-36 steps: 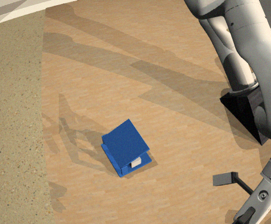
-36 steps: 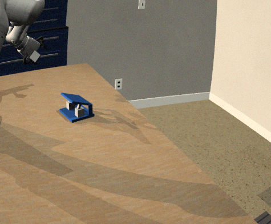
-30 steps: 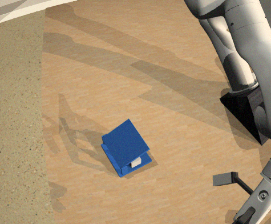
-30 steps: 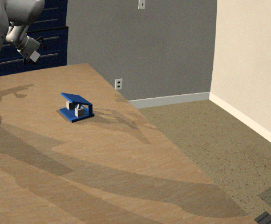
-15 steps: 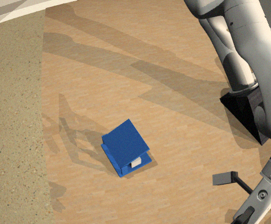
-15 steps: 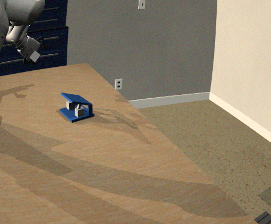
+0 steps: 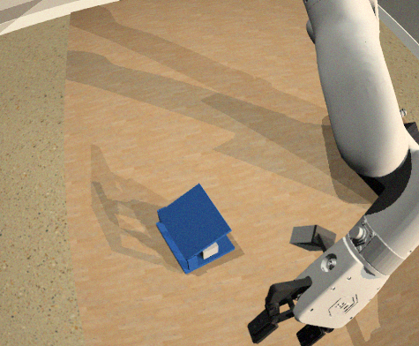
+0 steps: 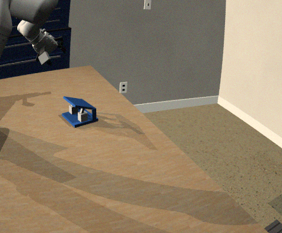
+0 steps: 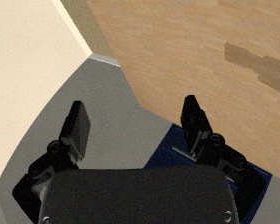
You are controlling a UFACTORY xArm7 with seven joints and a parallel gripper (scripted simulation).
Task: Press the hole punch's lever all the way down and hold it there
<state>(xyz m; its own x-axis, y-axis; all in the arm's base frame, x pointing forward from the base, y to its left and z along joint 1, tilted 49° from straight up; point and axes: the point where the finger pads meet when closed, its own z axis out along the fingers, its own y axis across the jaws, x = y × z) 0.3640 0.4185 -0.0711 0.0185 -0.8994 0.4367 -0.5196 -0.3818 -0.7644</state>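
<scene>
My hand is 4 cm short of the blue hole punch, 27 cm to the left of it and 16 cm above it.
</scene>
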